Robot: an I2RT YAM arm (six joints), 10 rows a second.
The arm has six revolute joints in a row. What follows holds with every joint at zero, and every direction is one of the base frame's.
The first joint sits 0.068 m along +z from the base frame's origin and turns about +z.
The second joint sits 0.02 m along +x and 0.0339 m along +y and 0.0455 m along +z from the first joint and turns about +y.
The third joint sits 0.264 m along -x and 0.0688 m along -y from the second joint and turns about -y.
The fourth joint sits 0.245 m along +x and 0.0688 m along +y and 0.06 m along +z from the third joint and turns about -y.
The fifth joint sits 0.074 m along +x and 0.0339 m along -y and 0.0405 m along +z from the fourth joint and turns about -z.
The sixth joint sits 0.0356 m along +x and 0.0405 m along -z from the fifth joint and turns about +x.
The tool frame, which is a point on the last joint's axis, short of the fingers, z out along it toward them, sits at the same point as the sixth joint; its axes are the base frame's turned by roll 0, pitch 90 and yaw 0 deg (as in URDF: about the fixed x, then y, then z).
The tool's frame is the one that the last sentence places.
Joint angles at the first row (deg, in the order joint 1, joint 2, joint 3, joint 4, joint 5, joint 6):
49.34, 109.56, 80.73, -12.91, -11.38, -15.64
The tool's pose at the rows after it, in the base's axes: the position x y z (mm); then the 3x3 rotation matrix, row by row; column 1 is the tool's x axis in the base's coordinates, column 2 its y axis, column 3 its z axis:
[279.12 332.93 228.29], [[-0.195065 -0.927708 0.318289], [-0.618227 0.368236 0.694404], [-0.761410 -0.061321 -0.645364]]
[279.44 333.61 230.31], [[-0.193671 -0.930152 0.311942], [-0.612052 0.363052 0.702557], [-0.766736 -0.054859 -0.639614]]
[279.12 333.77 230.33], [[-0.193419 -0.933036 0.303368], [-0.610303 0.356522 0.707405], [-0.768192 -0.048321 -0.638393]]
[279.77 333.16 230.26], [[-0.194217 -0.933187 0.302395], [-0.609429 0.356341 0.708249], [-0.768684 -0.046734 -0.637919]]
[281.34 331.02 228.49], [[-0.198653 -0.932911 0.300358], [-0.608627 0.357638 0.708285], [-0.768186 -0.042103 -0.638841]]
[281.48 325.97 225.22], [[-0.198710 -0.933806 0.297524], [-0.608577 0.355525 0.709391], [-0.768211 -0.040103 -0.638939]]
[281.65 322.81 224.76], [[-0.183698 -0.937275 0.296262], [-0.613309 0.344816 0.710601], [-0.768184 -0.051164 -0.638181]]
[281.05 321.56 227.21], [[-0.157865 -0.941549 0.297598], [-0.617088 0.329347 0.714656], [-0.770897 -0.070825 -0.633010]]
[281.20 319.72 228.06], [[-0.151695 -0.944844 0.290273], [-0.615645 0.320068 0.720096], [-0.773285 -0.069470 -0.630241]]
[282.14 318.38 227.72], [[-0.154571 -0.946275 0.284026], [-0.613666 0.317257 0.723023], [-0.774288 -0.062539 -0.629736]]
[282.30 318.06 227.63], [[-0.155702 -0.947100 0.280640], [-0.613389 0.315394 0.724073], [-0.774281 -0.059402 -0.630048]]
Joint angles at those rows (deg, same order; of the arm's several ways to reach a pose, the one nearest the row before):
49.01, 109.54, 81.52, -13.34, -12.43, -15.33
48.99, 109.54, 81.87, -13.37, -13.04, -15.20
48.99, 109.54, 81.87, -13.39, -13.61, -15.18
48.86, 109.53, 81.84, -13.37, -13.78, -15.20
48.49, 109.54, 81.47, -13.15, -14.15, -15.22
47.99, 108.97, 79.96, -12.34, -14.70, -15.57
47.66, 108.53, 79.27, -12.10, -15.05, -16.69
47.59, 108.05, 79.07, -12.01, -15.20, -18.09
47.35, 107.74, 78.83, -12.03, -15.92, -18.52
47.09, 107.72, 78.74, -12.08, -16.51, -18.52
47.03, 107.72, 78.74, -12.16, -16.75, -18.52

